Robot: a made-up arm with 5 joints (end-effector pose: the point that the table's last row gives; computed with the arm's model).
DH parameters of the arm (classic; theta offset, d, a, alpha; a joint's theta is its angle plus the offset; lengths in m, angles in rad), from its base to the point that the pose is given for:
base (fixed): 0 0.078 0 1.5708
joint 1: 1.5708 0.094 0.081 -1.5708
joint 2: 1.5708 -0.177 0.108 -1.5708
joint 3: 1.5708 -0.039 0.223 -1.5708
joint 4: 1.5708 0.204 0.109 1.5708
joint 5: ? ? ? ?
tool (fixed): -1.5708 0.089 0 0
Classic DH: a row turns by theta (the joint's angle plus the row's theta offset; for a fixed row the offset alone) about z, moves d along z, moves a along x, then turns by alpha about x.
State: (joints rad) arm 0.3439 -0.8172 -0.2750 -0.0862 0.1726
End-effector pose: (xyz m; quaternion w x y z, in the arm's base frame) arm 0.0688 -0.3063 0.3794 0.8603 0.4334 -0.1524 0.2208
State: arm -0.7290 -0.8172 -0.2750 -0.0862 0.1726
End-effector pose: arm 0.2977 -0.3063 0.1615 0.8173 0.4854 0.3088 -0.0317
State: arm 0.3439 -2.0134 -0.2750 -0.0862 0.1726
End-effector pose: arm 0.1738 -0.3388 0.0862 0.4393 0.8432 -0.1607 0.2651
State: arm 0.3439 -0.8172 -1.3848 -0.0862 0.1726
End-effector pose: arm 0.1631 -0.2664 0.4584 0.6504 0.2307 -0.2861 0.6647
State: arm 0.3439 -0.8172 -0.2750 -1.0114 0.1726
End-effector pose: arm 0.2907 -0.3370 0.6069 0.8538 0.3025 0.2751 0.3222
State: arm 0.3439 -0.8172 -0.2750 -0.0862 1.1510
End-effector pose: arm 0.1271 -0.4094 0.3256 0.5557 0.7869 -0.0307 0.2665
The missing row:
joint 5: -1.5708 -0.286 0.106 -1.5708
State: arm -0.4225 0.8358 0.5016 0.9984 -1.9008
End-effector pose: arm 0.1573 -0.2971 -0.0047 0.1140 -0.9267 -0.2710 -0.2341
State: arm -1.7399 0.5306 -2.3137 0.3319 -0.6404
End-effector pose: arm 0.0355 0.0118 -0.2155 0.3557 0.6262 0.2418 0.6503
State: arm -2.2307 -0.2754 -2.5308 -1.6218 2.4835
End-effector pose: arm 0.3746 0.3811 -0.3317 0.2991 -0.1223 -0.9461 0.0201
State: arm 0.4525 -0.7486 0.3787 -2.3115 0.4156
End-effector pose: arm 0.6101 -0.3346 0.3568 0.4317 0.3358 0.8230 0.1533
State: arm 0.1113 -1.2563 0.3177 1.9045 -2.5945
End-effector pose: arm 0.4409 0.0468 -0.0841 0.3889 -0.4153 0.3442 -0.7468
